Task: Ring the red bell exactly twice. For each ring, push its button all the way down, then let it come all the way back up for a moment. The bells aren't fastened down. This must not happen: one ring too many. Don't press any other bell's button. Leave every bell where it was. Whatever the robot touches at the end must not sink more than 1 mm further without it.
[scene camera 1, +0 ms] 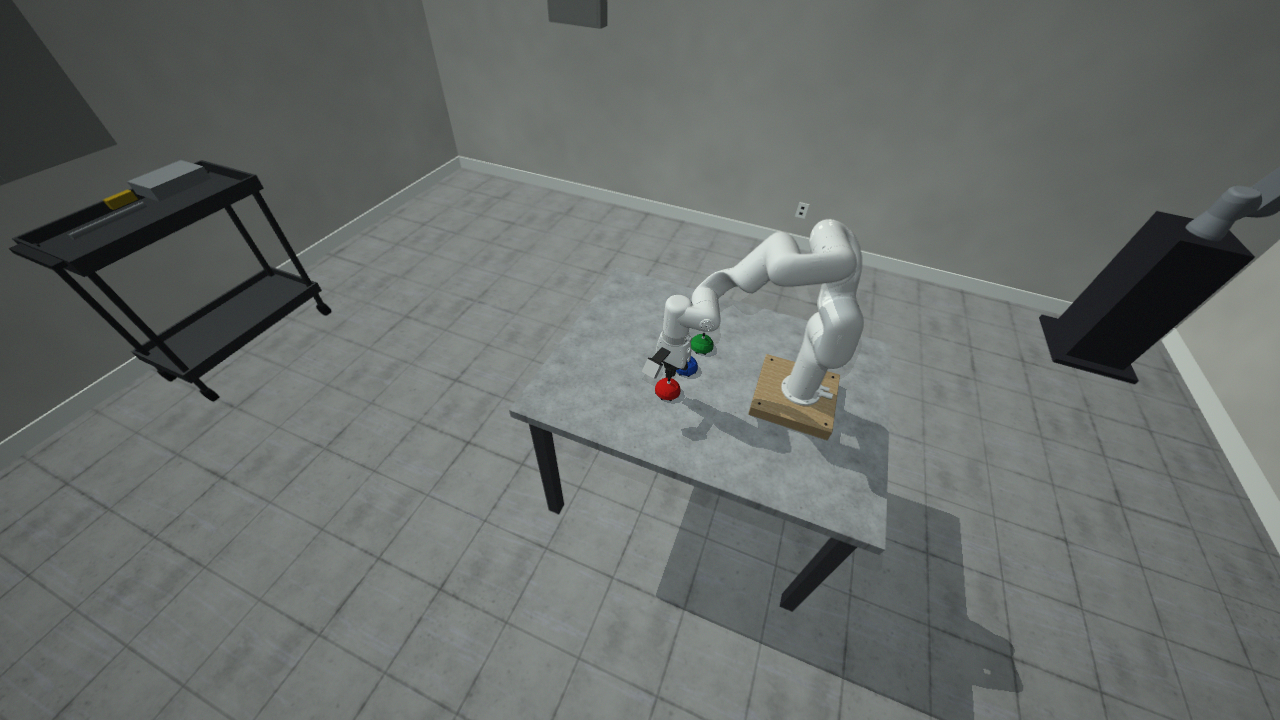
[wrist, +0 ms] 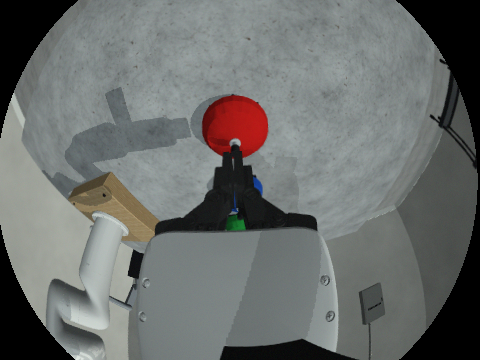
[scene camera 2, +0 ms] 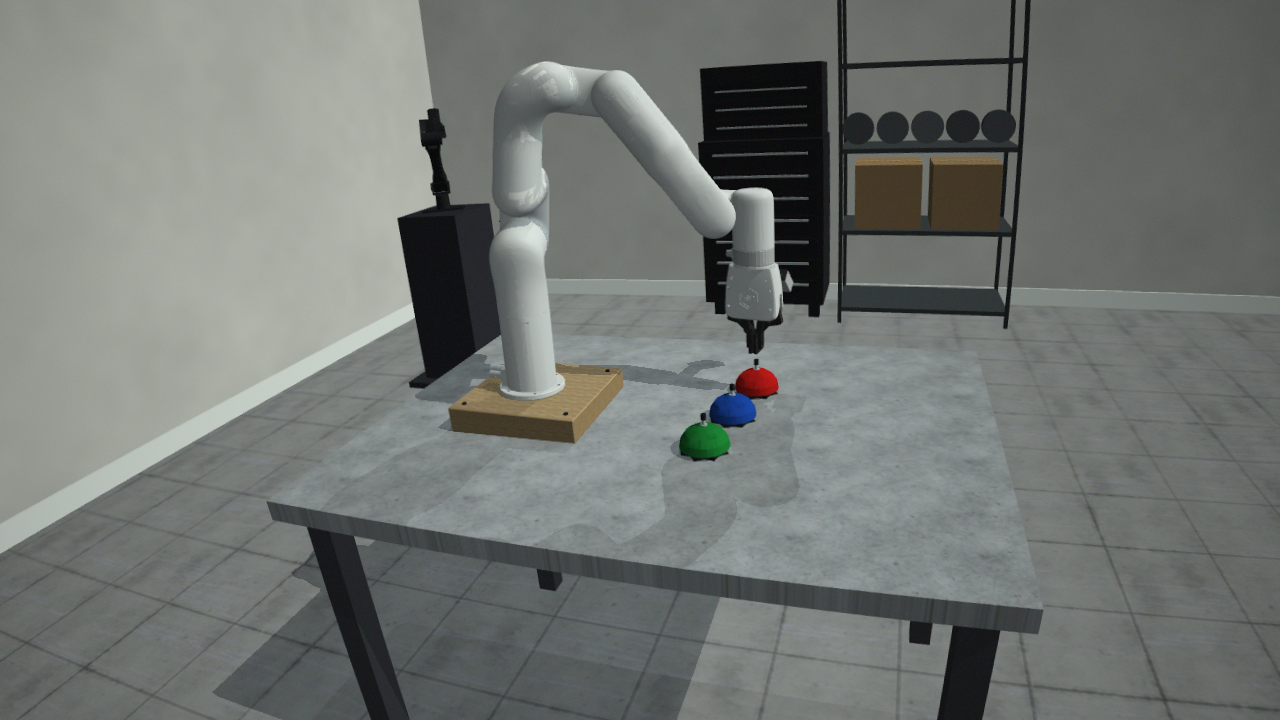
Scene:
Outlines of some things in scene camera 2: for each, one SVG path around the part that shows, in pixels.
A green bell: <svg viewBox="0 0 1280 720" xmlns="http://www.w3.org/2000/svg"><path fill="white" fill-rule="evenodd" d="M701 413L702 422L686 428L680 437L679 449L681 455L691 456L694 462L704 459L715 461L718 458L717 456L729 454L727 452L730 448L729 436L719 425L705 422L706 413Z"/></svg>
A blue bell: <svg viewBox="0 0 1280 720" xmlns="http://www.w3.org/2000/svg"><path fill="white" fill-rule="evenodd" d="M729 384L730 393L725 393L715 399L710 406L709 417L711 418L711 423L720 424L723 428L732 426L743 428L746 423L755 422L754 418L757 415L755 405L749 397L734 392L734 384Z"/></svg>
A red bell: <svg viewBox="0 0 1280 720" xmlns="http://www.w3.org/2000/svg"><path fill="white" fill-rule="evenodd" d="M735 383L737 393L749 397L750 400L756 398L767 399L770 395L778 394L776 391L779 389L778 381L774 374L767 369L758 367L759 359L754 359L755 367L743 371Z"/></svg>

